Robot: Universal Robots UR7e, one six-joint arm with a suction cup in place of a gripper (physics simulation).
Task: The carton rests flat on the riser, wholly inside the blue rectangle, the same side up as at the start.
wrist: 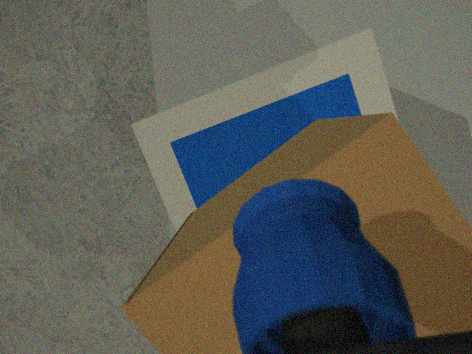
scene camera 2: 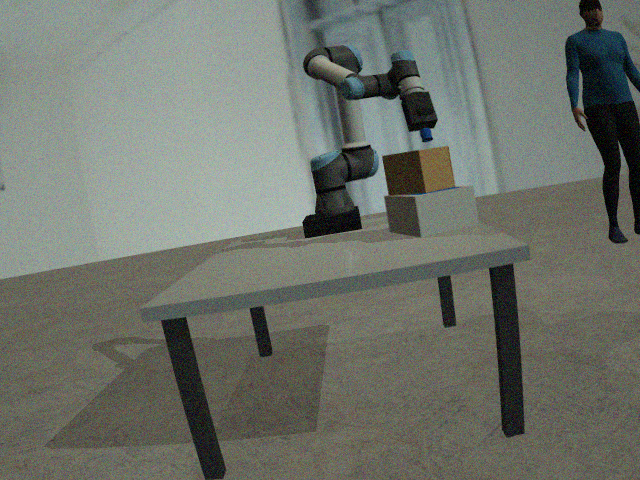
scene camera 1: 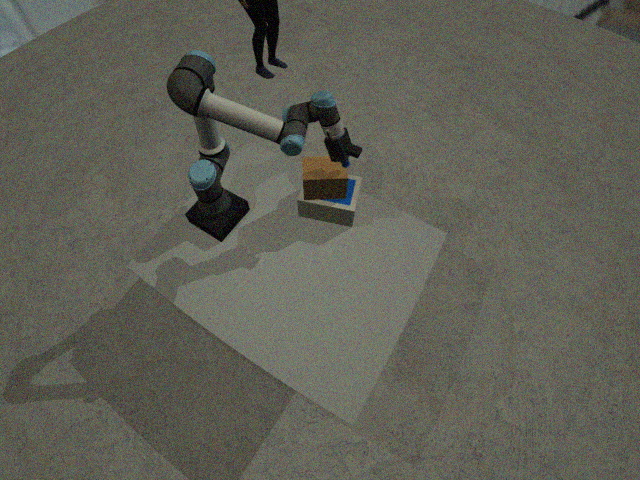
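Seen in the pictures: hand at its tool point: (wrist: 295, 233) (scene camera 2: 427, 139) (scene camera 1: 346, 164); arm's base at its link origin: (scene camera 2: 335, 212) (scene camera 1: 215, 203).
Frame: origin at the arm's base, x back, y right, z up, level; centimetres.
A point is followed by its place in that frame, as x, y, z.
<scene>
The orange-brown carton (scene camera 1: 325, 188) @(-46.4, -19.8, 12.6) (scene camera 2: 437, 167) @(-51.0, -30.0, 12.3) (wrist: 390, 165) @(-52.3, -24.4, 18.4) sits on the pale riser (scene camera 1: 325, 212) @(-48.0, -16.9, 0.5) (scene camera 2: 449, 212) @(-58.0, -29.6, -1.1) (wrist: 375, 75) @(-56.8, -19.4, 5.4) and looks flat. It is turned relative to the blue rectangle (scene camera 1: 350, 193) @(-54.9, -27.7, 5.4) (wrist: 240, 145) @(-53.0, -30.4, 5.4). It covers part of it and reaches past it onto the pale margin at the left in scene camera 1. A strip of blue shows beside it. My gripper (scene camera 1: 345, 163) (scene camera 2: 426, 139) (wrist: 300, 197), a blue suction cup, is open and tilted. It is above the carton's top, with a gap in scene camera 2. The carton's underside is hidden.
The riser stands near an edge of the grey table (scene camera 1: 310, 310) @(-60.7, 23.5, -6.6) (scene camera 2: 310, 268) @(-77.8, 13.5, -6.6). The arm's black base (scene camera 1: 219, 214) @(-6.1, 4.6, 0.8) (scene camera 2: 333, 224) @(-12.2, 2.2, -3.3) is beside it. A person (scene camera 1: 266, 43) (scene camera 2: 604, 72) stands on the floor beyond the table.
</scene>
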